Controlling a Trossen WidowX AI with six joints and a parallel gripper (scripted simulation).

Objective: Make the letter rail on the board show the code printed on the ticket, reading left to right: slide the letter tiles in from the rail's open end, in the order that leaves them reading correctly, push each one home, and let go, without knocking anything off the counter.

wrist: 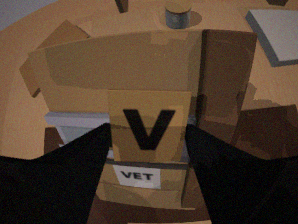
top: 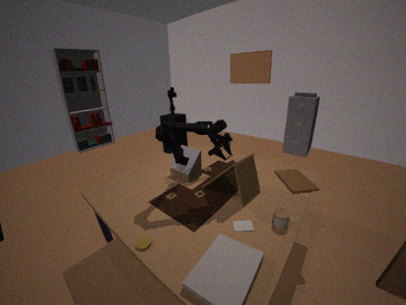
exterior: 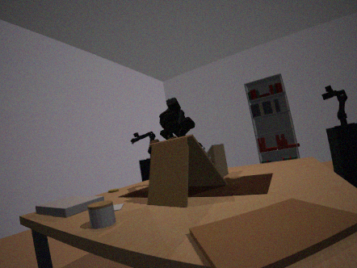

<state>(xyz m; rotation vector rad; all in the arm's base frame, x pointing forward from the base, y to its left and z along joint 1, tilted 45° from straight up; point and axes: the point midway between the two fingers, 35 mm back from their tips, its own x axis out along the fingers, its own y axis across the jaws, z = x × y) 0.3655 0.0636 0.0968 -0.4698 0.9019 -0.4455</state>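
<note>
My gripper tip is 70 mm above the tile marked e, 50 mm to the right of it and 10 mm short of it. Round my gripper tip: white ticket (140 mm below, 60 mm behind, 50 mm to the left); tile marked v (right at my gripper tip); tile marked t (70 mm below, 10 mm behind).
</note>
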